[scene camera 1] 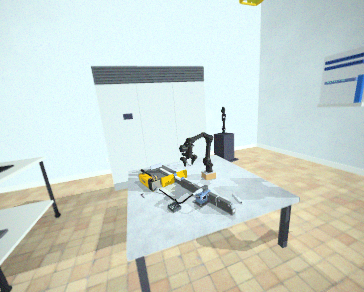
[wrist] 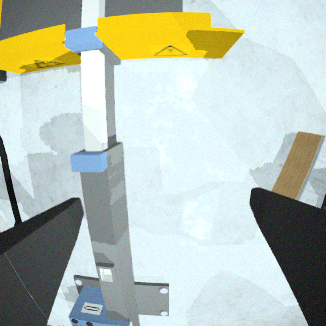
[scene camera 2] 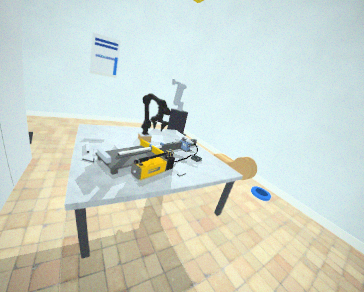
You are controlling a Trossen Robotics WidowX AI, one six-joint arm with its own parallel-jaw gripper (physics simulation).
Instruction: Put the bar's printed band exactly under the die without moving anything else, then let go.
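Places are measured from the arm's base along level axes (x right, y ahead, z up), in metres.
Where they show: gripper, fingertip midpoint: [scene camera 1: 188, 165] [wrist: 166, 201] [scene camera 2: 157, 130]; arm's base, link origin: [scene camera 1: 209, 171] [scene camera 2: 145, 133].
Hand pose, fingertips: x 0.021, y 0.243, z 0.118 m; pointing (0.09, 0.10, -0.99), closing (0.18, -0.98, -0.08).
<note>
Each offset is from my fingertips to the top centre of the thing. "*": to the spot under its first point. Level surfaces: height alone.
A white bar [scene camera 2: 135, 151] [wrist: 95, 100] runs lengthwise through the machine and enters the grey channel [scene camera 1: 217, 199] [wrist: 102, 205] in the wrist view. Blue collars [wrist: 82, 39] [wrist: 89, 161] sit around it at the yellow guards and at the channel's mouth. A printed band cannot be made out, and I cannot tell which part is the die. A blue unit @(* dx -0.365, dy +0.108, dz -0.118 m) [scene camera 1: 202, 196] [scene camera 2: 187, 145] [wrist: 89, 302] sits beside the channel. My gripper [scene camera 1: 188, 164] [scene camera 2: 159, 127] [wrist: 166, 201] is open and empty, above the bench; in the wrist view the channel passes near its left finger.
Yellow guards @(* dx +0.119, dy +0.031, dz -0.112 m) [wrist: 155, 37] cross the bar at the grey machine bed @(dz -0.136 m) [wrist: 140, 6]. A yellow housing @(* dx +0.185, dy +0.388, dz -0.110 m) [scene camera 1: 146, 180] [scene camera 2: 151, 169] stands beside the bed. A black cable @(* dx -0.108, dy +0.278, dz -0.177 m) [wrist: 9, 185] runs left of the channel. A small dark box @(* dx -0.260, dy +0.308, dz -0.184 m) [scene camera 1: 174, 206] [scene camera 2: 197, 158] lies on the table @(dz -0.187 m) [scene camera 1: 150, 230].
</note>
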